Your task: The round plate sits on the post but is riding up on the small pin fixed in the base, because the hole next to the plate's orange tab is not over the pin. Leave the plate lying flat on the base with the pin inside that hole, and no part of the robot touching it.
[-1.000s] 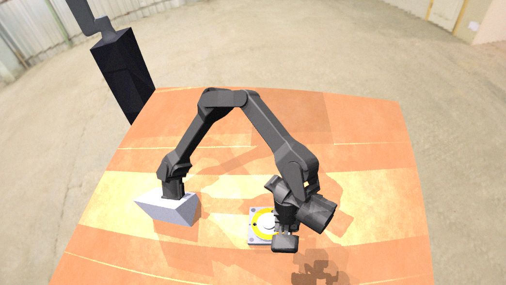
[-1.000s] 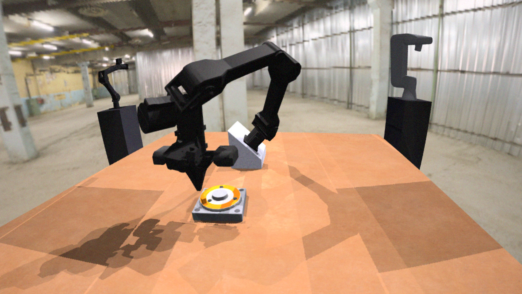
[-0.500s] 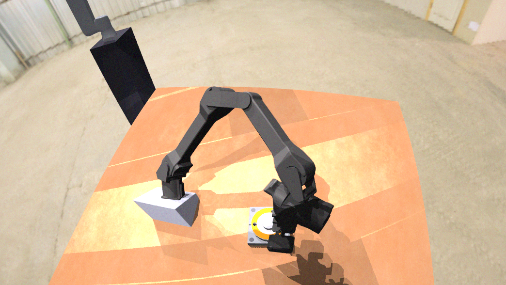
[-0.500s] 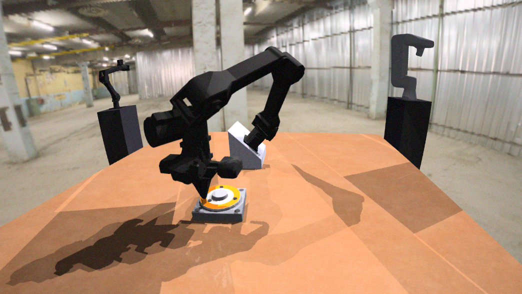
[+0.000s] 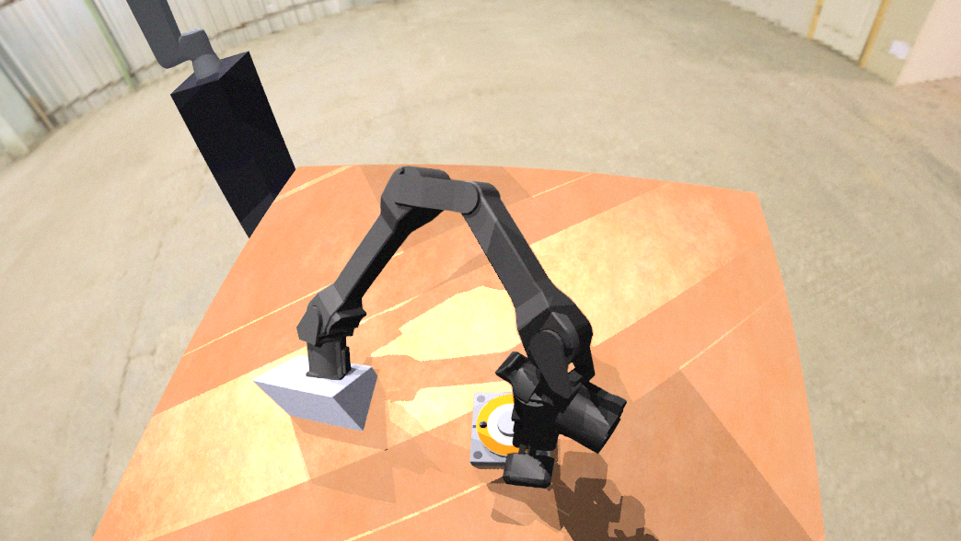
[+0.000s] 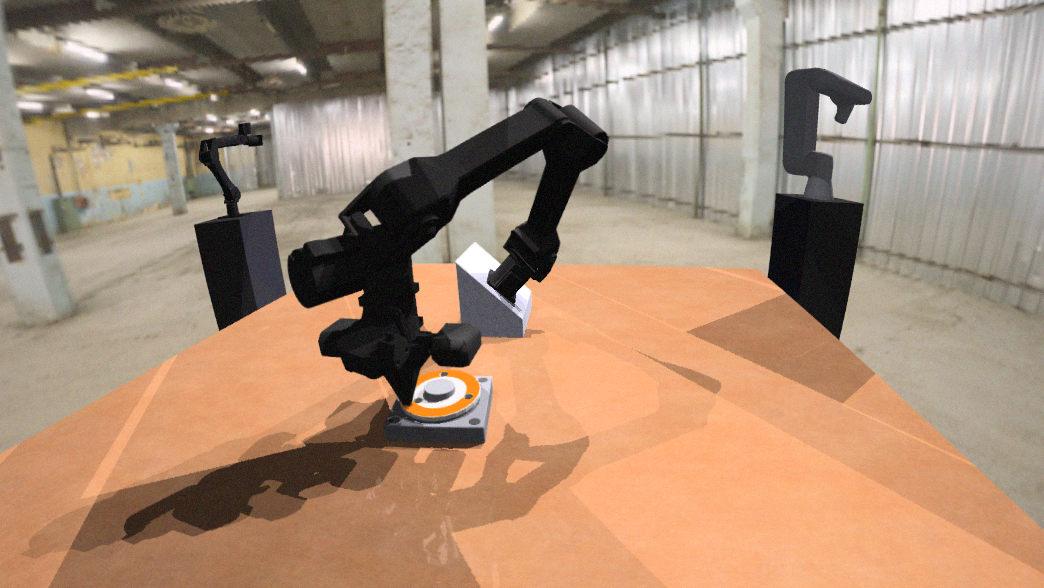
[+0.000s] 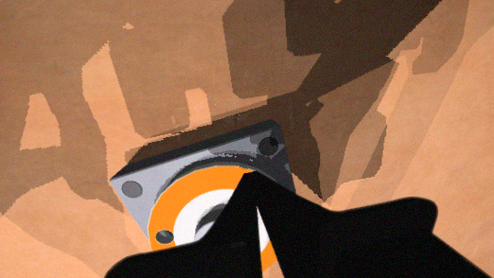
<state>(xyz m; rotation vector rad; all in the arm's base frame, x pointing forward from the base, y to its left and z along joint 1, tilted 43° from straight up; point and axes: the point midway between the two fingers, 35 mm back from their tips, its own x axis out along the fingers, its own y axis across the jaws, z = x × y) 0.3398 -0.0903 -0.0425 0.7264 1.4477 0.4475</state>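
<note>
The square grey base lies 4 cm behind my gripper tip, 3 cm to the left of it and 2 cm below it.
</note>
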